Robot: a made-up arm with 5 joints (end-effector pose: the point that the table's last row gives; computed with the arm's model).
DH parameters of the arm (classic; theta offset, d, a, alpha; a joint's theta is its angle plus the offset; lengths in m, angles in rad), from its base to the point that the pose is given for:
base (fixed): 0 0.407 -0.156 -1.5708
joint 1: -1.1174 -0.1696 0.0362 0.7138
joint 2: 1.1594 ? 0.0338 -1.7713
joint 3: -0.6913 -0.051 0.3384 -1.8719
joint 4: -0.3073 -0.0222 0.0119 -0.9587
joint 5: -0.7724 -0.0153 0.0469 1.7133
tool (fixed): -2.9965 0.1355 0 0
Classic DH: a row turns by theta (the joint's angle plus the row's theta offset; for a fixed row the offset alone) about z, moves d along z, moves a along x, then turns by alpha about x.
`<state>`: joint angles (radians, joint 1 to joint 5).
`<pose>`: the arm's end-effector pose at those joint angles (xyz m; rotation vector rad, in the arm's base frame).
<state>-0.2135 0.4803 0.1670 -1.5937 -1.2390</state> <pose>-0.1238 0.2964 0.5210 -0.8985 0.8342 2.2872</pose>
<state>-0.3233 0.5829 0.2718 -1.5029 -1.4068</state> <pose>-0.1134 0.2999 0.4771 -1.1136 0.9286 2.1287</pose>
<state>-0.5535 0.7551 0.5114 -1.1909 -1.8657</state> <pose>-0.0684 0.2826 0.3907 -1.6191 1.0263 1.5971</pose>
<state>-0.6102 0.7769 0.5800 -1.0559 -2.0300</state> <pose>-0.0490 0.2728 0.3740 -1.7596 1.0026 1.3788</pose>
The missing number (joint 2, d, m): 0.0643
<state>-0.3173 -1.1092 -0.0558 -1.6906 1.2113</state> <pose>-0.2033 -0.0248 0.6811 -0.6668 2.1656 -1.9473</pose>
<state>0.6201 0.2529 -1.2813 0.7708 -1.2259</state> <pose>-0.3073 -0.0218 0.5744 1.7329 -1.9558 0.9338</pose>
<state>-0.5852 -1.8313 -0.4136 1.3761 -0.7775</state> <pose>-0.4262 0.0518 0.6605 0.2632 0.8580 0.4414</pose>
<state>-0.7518 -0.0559 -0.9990 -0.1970 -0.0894</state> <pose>-0.2980 0.1191 0.4042 -0.4392 0.8608 -1.8260</pose>
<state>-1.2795 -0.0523 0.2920 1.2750 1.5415</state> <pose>-0.3244 0.2882 0.6971 -0.4091 -0.3524 -0.3555</pose>
